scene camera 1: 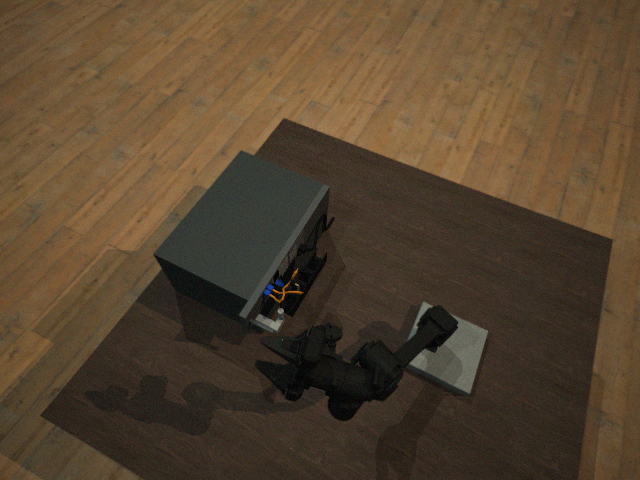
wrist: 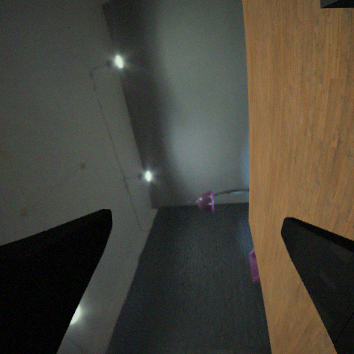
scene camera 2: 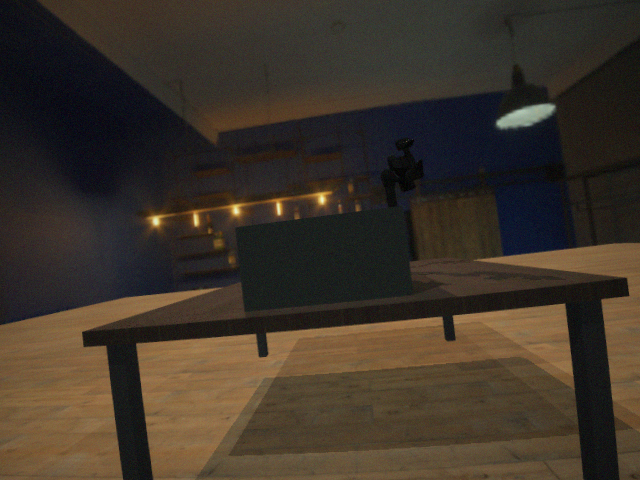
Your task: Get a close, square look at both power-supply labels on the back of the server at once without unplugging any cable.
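Pixels of known places: gripper, between the fingertips: (scene camera 1: 258,351) (wrist: 198,222) (scene camera 2: 417,149); arm's base, origin of its link: (scene camera 1: 427,338).
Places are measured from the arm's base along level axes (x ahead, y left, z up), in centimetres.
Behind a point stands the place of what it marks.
Note:
A large dark grey box (scene camera 1: 242,227) {x 60.1, y -0.4, z 19.2 cm} (scene camera 2: 323,260) {x 76.5, y -3.9, z 7.7 cm} stands on the table; its open back faces the arm in scene camera 1. Inside the opening are blue plugs (scene camera 1: 267,290) {x 44.4, y 13.8, z 18.4 cm}, orange cables (scene camera 1: 282,295) and black cables (scene camera 1: 316,235) {x 42.3, y -12.8, z 9.7 cm}, partly under the box's top edge. A black bar (scene camera 1: 312,281) {x 35.6, y 4.5, z 14.7 cm} runs along the opening. The power-supply labels cannot be made out in any view. My gripper (scene camera 1: 260,352) {x 32.0, y 35.7, z 45.9 cm} (wrist: 198,222) {x 32.0, y 35.7, z 45.9 cm} is open and empty, beside the near corner of the opening and pointing past it. The wrist view shows ceiling, walls and wood floor; the labels do not show there.
A pale bracket (scene camera 1: 266,323) {x 42.1, y 19.7, z 11.3 cm} with a small upright cylinder (scene camera 1: 280,313) {x 39.0, y 17.1, z 15.6 cm} sticks out at the near corner of the opening. The arm stands on a light grey base plate (scene camera 1: 474,351) {x -13.2, y -2.2, z -0.1 cm} on the dark table (scene camera 1: 465,248) {x -2.8, y -38.0, z -3.4 cm} (scene camera 2: 516,304) {x 86.4, y 37.8, z -6.5 cm}. A dark edge (wrist: 340,3) {x 73.1, y 17.7, z 16.7 cm} shows in the wrist view's top right corner.

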